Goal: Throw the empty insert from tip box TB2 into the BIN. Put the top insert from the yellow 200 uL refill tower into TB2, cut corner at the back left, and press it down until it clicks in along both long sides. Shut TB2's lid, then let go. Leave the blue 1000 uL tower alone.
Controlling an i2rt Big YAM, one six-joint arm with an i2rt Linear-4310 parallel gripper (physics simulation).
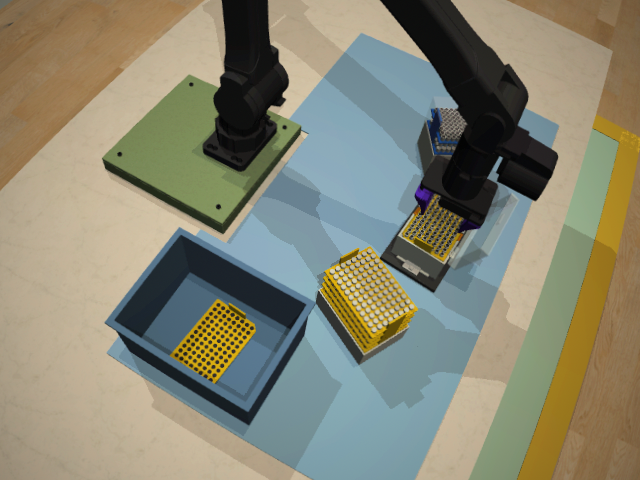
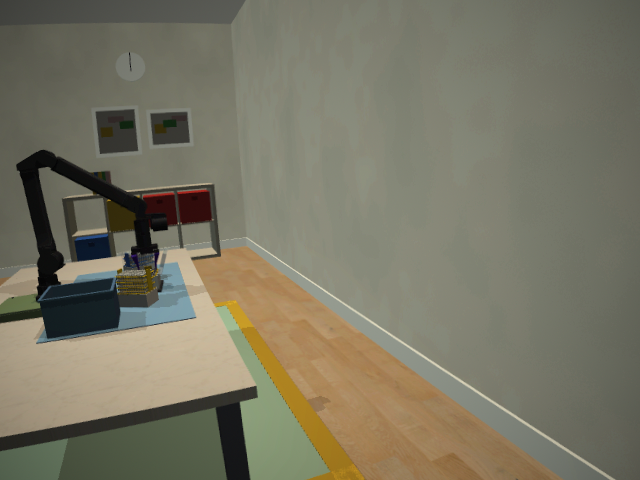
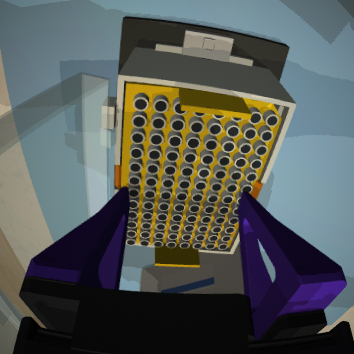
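Observation:
Tip box TB2 (image 1: 421, 255) (image 3: 200, 75) stands on its dark base, its clear lid (image 1: 498, 224) (image 3: 95, 150) open beside one long side. A yellow insert full of tips (image 1: 434, 227) (image 3: 192, 157) lies inside the rim; an orange clip shows on each long side. Whether it is clicked in, I cannot tell. Its cut corner appears at the latch end, away from the lid. My gripper (image 1: 445, 217) (image 3: 184, 197) (image 2: 145, 260) is open, its purple fingertips at the long sides, holding nothing. The empty insert (image 1: 217, 341) lies in the BIN (image 1: 248, 269) (image 2: 82, 315).
The yellow refill tower (image 1: 369, 291) (image 2: 135, 289) stands between TB2 and the BIN. The blue tower (image 1: 449, 126) stands behind TB2, partly hidden by the arm; part of its grey box (image 3: 210, 277) shows between the fingers. The arm stands on a green board (image 1: 165, 139).

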